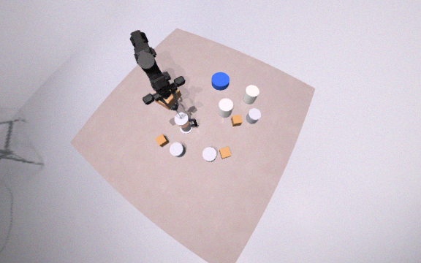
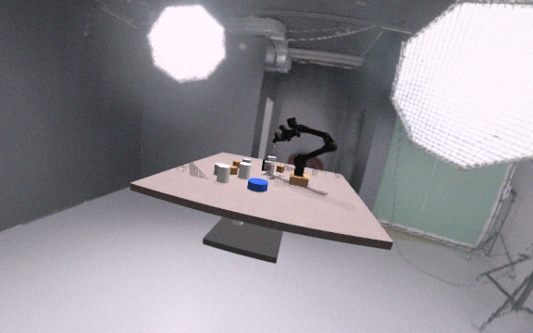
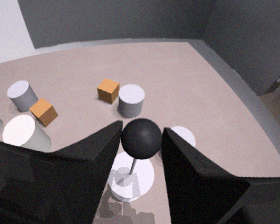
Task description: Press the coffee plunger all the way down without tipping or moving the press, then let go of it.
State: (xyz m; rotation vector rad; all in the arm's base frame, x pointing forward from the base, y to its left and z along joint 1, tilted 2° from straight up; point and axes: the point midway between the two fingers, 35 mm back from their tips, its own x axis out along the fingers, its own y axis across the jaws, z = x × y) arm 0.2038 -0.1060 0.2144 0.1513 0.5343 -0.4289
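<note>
The coffee press lies 1 cm ahead of my gripper tip, 1 cm to the left of it and 13 cm below it. Also, from my gripper tip: blue disc: 1 cm ahead, 39 cm to the left, 24 cm below.
</note>
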